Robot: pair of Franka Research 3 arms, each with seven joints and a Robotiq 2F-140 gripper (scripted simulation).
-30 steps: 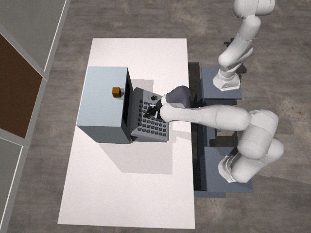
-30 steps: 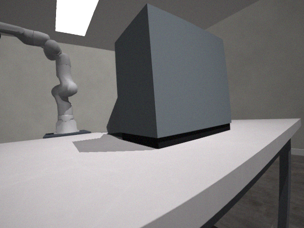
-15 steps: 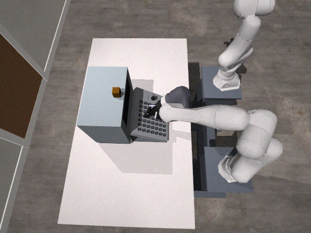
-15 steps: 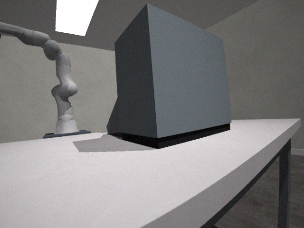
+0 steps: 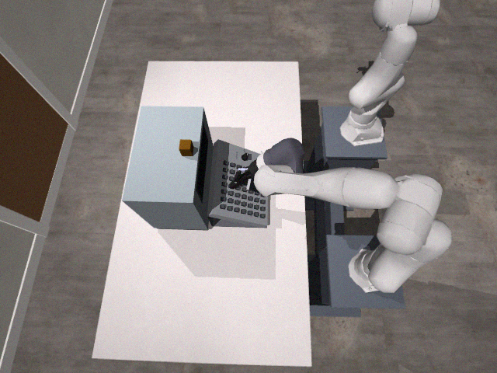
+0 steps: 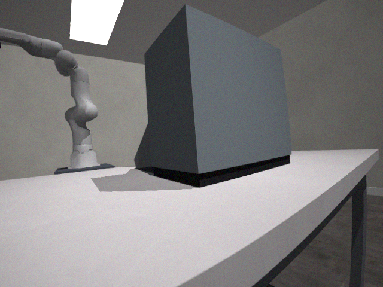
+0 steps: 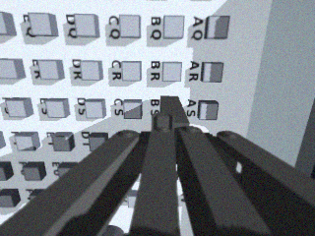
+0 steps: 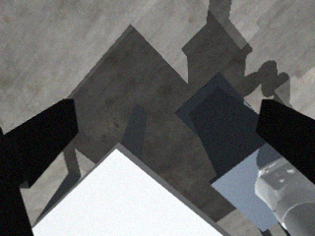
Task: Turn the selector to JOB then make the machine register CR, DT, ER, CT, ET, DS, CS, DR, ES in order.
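Observation:
The sloped key panel is 10 cm below my left hand, 5 cm to the right of it and 1 cm behind it. Also, from my left hand: black selector: 16 cm to the right, 6 cm below, 3 cm behind.

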